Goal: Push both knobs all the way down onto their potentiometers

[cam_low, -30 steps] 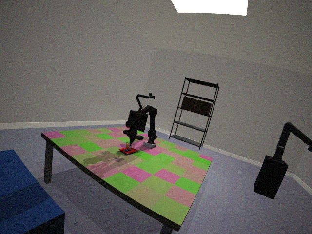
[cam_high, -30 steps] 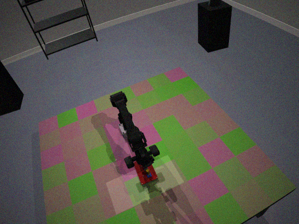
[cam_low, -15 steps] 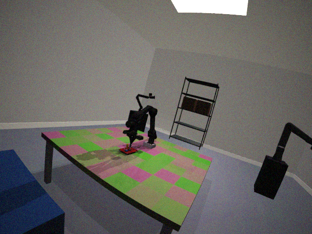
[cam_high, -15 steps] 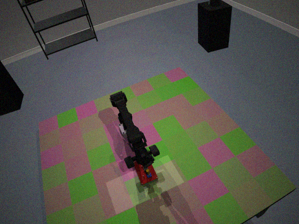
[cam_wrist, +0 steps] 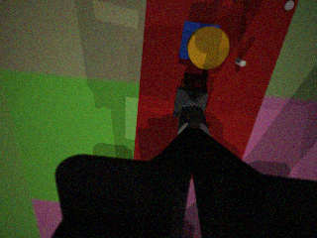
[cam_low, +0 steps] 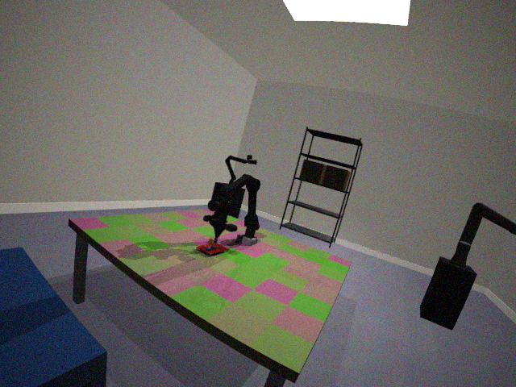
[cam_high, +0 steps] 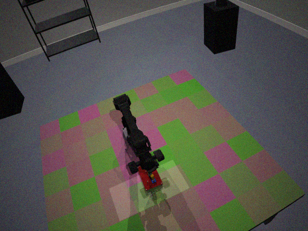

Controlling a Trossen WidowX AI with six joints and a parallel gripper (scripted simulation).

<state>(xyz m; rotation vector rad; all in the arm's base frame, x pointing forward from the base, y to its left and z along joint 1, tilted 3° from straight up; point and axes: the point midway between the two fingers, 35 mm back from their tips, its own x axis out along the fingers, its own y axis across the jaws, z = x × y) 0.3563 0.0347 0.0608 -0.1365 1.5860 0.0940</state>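
Right now the white-topped knob is 20 mm below my gripper tip. Round my gripper tip: blue potentiometer: 50 mm ahead, 10 mm to the left, 30 mm below; then orange-topped knob: 50 mm ahead, 10 mm to the left, 10 mm below.
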